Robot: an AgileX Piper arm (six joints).
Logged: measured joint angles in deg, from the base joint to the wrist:
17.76 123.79 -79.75 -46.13 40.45 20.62
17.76 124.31 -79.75 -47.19 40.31 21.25
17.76 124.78 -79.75 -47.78 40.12 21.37
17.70 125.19 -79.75 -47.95 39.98 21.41
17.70 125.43 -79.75 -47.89 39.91 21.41
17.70 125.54 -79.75 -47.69 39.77 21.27
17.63 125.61 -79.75 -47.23 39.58 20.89
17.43 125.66 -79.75 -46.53 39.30 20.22
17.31 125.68 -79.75 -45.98 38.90 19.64
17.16 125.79 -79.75 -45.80 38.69 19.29
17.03 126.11 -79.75 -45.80 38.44 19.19
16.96 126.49 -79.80 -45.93 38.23 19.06
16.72 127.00 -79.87 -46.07 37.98 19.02
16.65 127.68 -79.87 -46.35 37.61 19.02
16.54 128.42 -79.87 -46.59 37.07 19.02
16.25 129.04 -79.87 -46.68 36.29 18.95
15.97 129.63 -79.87 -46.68 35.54 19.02
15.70 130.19 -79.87 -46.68 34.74 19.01
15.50 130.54 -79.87 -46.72 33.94 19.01
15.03 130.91 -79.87 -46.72 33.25 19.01
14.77 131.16 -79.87 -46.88 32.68 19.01
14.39 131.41 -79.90 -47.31 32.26 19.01
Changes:
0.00 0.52 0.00 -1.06 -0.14 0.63
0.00 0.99 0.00 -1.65 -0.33 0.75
-0.06 1.40 0.00 -1.82 -0.47 0.79
-0.06 1.64 0.00 -1.76 -0.54 0.79
-0.06 1.75 0.00 -1.56 -0.68 0.65
-0.13 1.82 0.00 -1.10 -0.87 0.27
-0.33 1.87 0.00 -0.40 -1.15 -0.40
-0.45 1.89 0.00 0.15 -1.55 -0.98
-0.60 2.00 0.00 0.33 -1.76 -1.33
-0.73 2.32 0.00 0.33 -2.01 -1.43
-0.80 2.70 -0.05 0.20 -2.22 -1.56
-1.04 3.21 -0.12 0.06 -2.47 -1.60
-1.11 3.89 -0.12 -0.22 -2.84 -1.60
-1.22 4.63 -0.12 -0.46 -3.38 -1.60
-1.51 5.25 -0.12 -0.55 -4.16 -1.67
-1.79 5.84 -0.12 -0.55 -4.91 -1.60
-2.06 6.40 -0.12 -0.55 -5.71 -1.61
-2.26 6.75 -0.12 -0.59 -6.51 -1.61
-2.73 7.12 -0.12 -0.59 -7.20 -1.61
-2.99 7.37 -0.12 -0.75 -7.77 -1.61
-3.37 7.62 -0.15 -1.18 -8.19 -1.61

